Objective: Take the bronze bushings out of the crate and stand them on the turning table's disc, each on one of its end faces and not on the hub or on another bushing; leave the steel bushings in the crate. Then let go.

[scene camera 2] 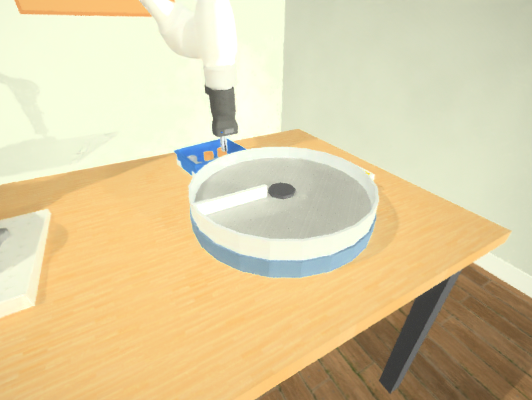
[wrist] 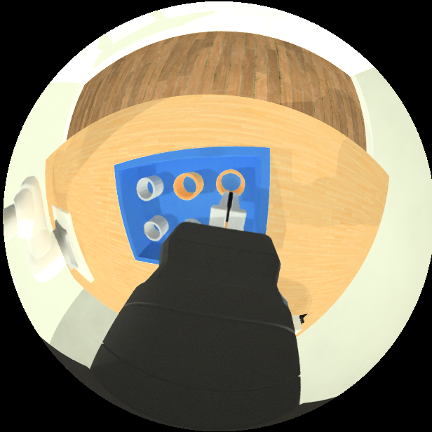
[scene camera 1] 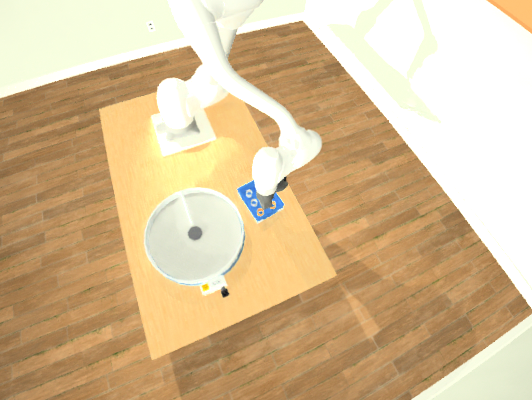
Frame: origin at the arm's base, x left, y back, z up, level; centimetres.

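Seen in the pictures: gripper, fingertip midpoint: [scene camera 2: 224, 150] [scene camera 1: 269, 205]; arm's base, link origin: [scene camera 1: 181, 125].
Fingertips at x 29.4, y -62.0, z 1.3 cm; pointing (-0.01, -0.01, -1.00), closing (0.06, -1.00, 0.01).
Offsets run from my fingertips to a thing's top centre. "spot": to the spot under its first point.
The blue crate [scene camera 1: 242, 189] [scene camera 2: 184, 150] [wrist: 264, 155] holds two rows of bushings. In the wrist view, bronze bushings [wrist: 178, 186] [wrist: 219, 184] stand in the upper row beside a steel bushing [wrist: 143, 189]. A steel bushing [wrist: 150, 229] stands in the lower row; another is mostly hidden. A third bronze bushing {dy -1.3, dx -4.7, dz -0.1 cm} [scene camera 1: 260, 215] shows in scene camera 1, at the crate's turning-table side. My gripper [scene camera 2: 225, 150] [wrist: 229, 200] is shut and empty over the crate's bronze end. The turning table's disc {dy -2.9, dx -35.4, dz +2.9 cm} [scene camera 1: 170, 250] [scene camera 2: 310, 215] bears a dark hub {dy -2.9, dx -35.4, dz +2.9 cm} [scene camera 1: 195, 233] [scene camera 2: 281, 191]; no bushing shows on it.
A white bar {spot: dy +7.4, dx -36.2, dz +5.2 cm} [scene camera 1: 186, 210] [scene camera 2: 232, 199] runs from the turning table's raised rim {spot: dy +7.1, dx -53.8, dz +3.6 cm} [scene camera 2: 280, 248] towards the hub. The robot's base plate [scene camera 1: 172, 147] is at the table's other end. A small panel {spot: dy -26.9, dx -33.1, dz +2.6 cm} [scene camera 1: 214, 285] with a black part sits beside the turning table.
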